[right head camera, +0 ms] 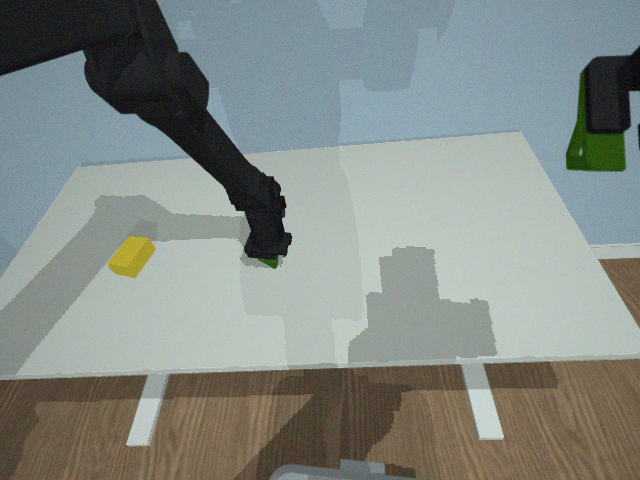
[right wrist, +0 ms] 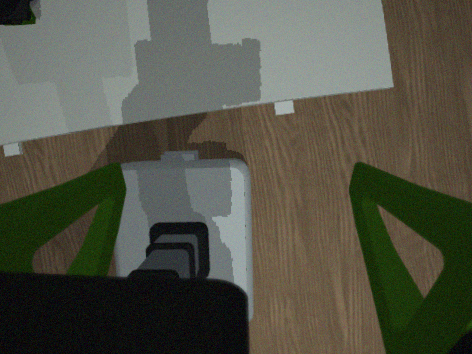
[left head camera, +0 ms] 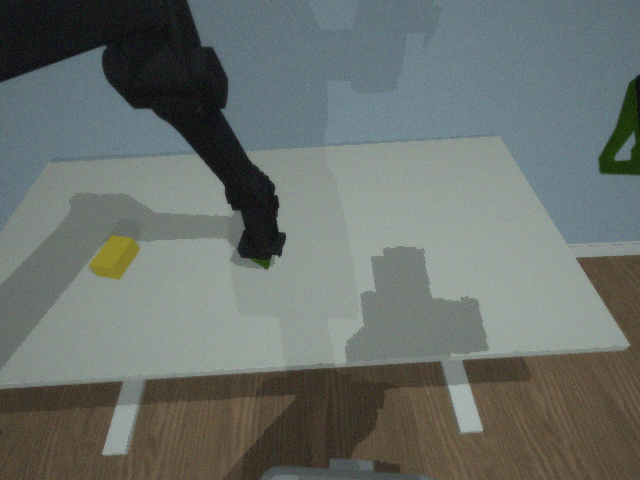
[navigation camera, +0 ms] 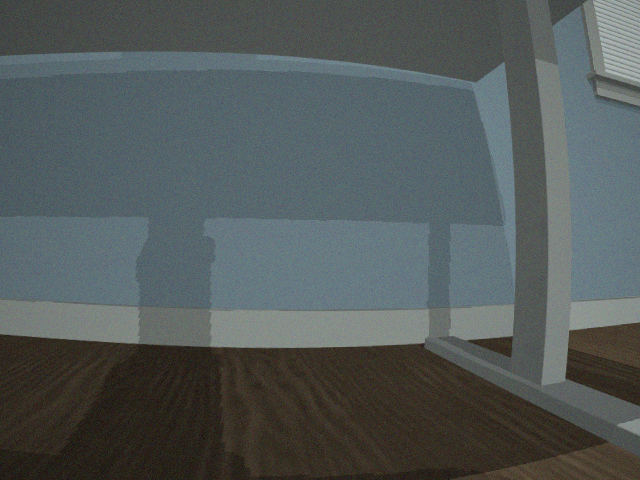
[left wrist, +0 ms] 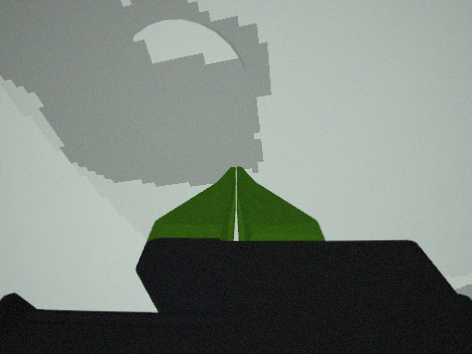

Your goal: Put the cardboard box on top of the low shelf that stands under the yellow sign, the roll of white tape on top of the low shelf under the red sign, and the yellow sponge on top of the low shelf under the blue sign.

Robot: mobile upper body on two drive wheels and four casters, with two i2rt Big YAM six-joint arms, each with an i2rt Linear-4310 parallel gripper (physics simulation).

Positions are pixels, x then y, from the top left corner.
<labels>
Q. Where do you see a white desk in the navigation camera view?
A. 467,47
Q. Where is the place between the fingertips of the left gripper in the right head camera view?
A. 275,266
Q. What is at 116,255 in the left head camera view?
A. A yellow sponge.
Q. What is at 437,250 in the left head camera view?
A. A white desk.
</labels>
